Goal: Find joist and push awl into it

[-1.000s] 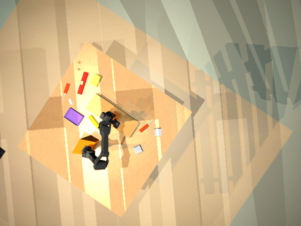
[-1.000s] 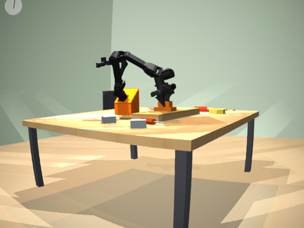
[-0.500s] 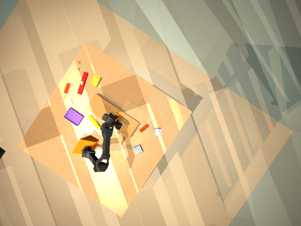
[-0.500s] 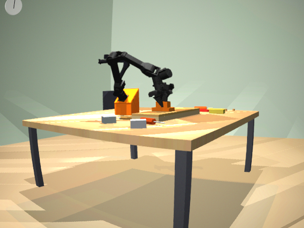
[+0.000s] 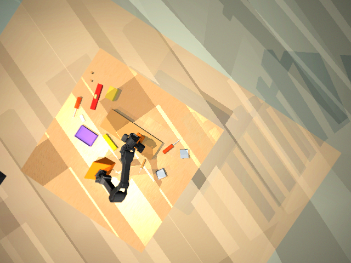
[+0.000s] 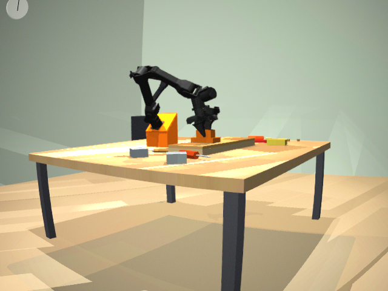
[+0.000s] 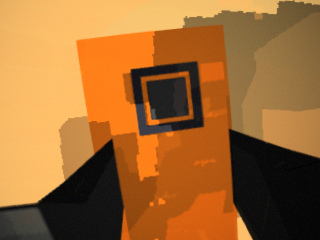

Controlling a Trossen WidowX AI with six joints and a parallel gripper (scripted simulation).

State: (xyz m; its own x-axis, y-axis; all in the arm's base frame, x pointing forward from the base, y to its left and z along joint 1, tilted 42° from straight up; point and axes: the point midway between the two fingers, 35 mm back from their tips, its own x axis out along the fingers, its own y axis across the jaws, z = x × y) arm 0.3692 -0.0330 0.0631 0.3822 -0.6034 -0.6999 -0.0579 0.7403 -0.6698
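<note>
Now: gripper tip 39 cm to the right of the purple tray, 25 cm past it and 5 cm above it. The rest, counted from my gripper tip: orange stud finder (2 cm above, 1 cm ahead); yellow bar (19 cm to the left, 17 cm behind, 6 cm below); wooden-handled awl (18 cm behind, 16 cm to the right, 6 cm below).
</note>
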